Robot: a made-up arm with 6 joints.
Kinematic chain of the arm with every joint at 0, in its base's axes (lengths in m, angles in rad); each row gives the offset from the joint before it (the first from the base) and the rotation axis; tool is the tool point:
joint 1: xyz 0 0 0.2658 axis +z
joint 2: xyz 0 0 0 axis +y
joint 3: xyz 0 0 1.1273 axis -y
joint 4: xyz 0 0 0 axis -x
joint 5: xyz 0.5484 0 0 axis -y
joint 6: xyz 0 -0.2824 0 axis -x
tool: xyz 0 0 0
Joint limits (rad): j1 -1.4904..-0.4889 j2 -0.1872..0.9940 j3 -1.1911..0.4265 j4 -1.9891..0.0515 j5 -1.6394..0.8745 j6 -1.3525..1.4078
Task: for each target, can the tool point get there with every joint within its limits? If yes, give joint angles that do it. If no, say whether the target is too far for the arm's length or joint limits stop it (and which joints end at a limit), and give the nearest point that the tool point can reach.
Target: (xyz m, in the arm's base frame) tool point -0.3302 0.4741 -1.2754
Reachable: no: joint limits stop it (at a limit: joint 1, joint 2) | nearest point -0.0200 -0.6074 0.3713 | short by 1.994 m
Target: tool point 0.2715 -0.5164 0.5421
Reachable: yes | joints -0.9510 0.6851 -0.6494 -1.2874 0.1449 0.6567
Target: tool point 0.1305 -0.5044 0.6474
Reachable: yes | joints -0.8841 0.5884 -0.9360 -0.6843 -1.3820 -0.8461
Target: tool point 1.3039 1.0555 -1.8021
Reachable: no: too far | nearest point 0.8307 -0.3120 0.2780 | short by 2.534 m
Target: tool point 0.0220 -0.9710 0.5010
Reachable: yes | joints -1.3350 0.7860 -0.1813 -0.7561 0.2822 0.7520
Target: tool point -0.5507 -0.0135 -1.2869
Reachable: no: joint limits stop it (at a limit: joint 1, joint 2) | nearest point -0.0825 -0.7071 0.3326 | short by 1.823 m
